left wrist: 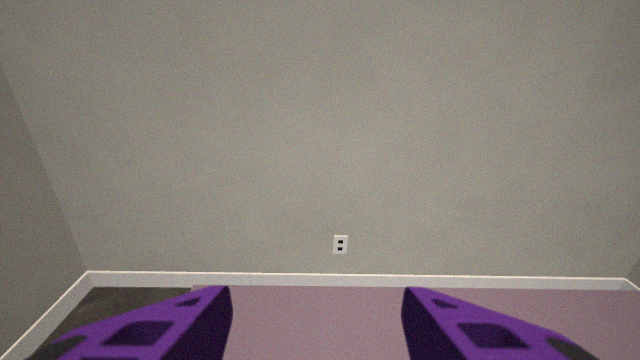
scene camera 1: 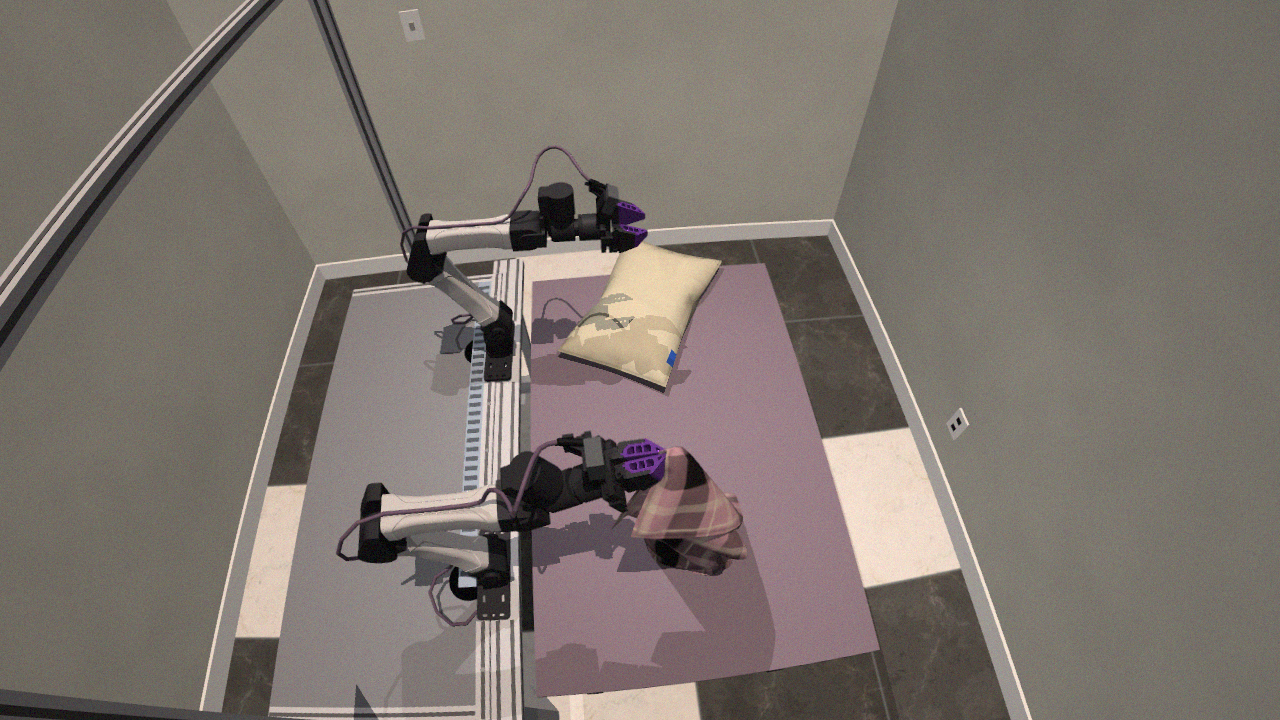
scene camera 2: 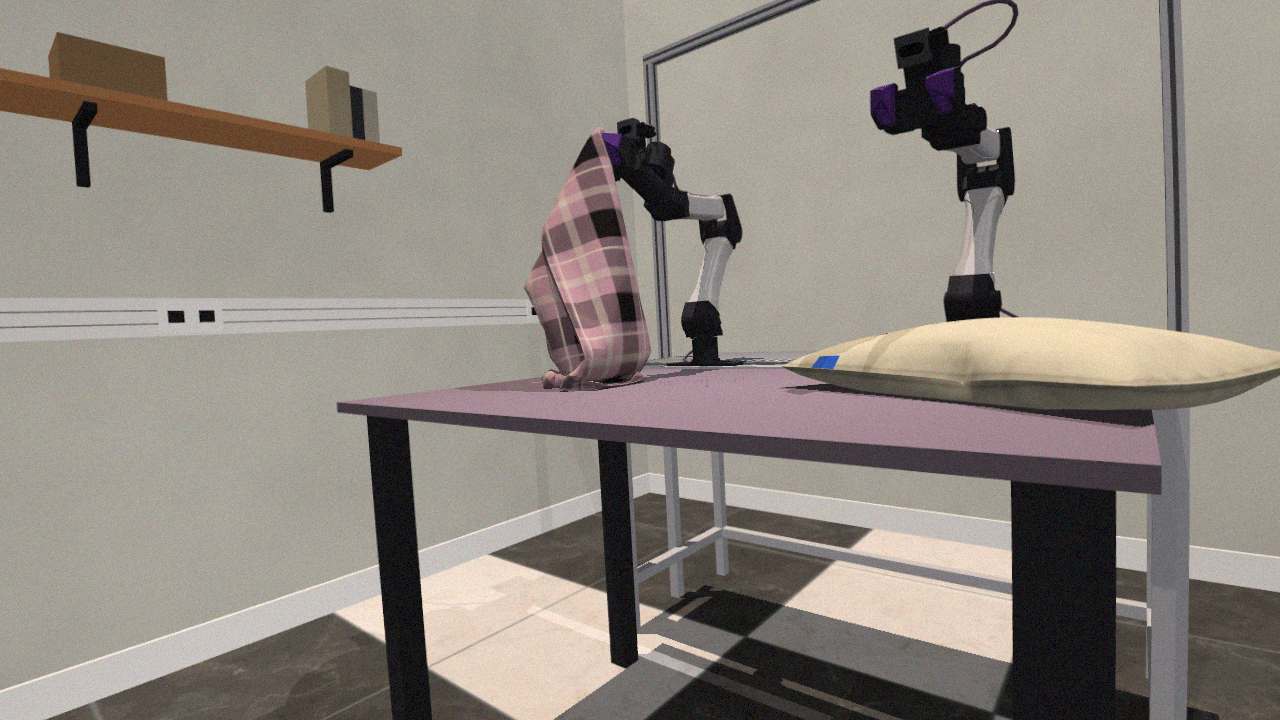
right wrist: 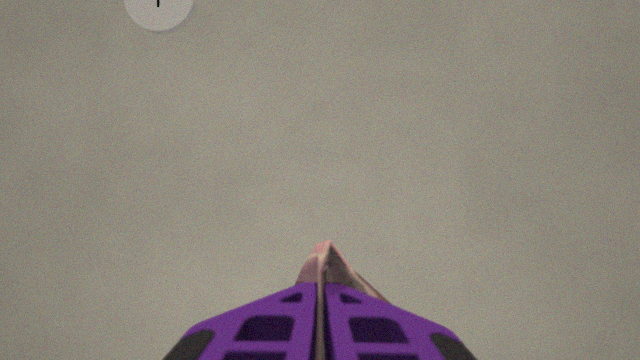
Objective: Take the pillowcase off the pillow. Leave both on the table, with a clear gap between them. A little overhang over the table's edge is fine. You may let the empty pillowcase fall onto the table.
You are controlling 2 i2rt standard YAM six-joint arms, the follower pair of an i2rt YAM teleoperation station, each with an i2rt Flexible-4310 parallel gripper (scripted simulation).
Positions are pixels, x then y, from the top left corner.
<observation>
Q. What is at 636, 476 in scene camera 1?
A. My right gripper.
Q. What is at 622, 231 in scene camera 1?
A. My left gripper.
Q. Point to a cream pillow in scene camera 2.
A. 1043, 363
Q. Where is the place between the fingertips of my right gripper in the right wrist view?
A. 320, 297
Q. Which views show my left gripper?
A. The left wrist view, scene camera 1 and scene camera 2 only.
</observation>
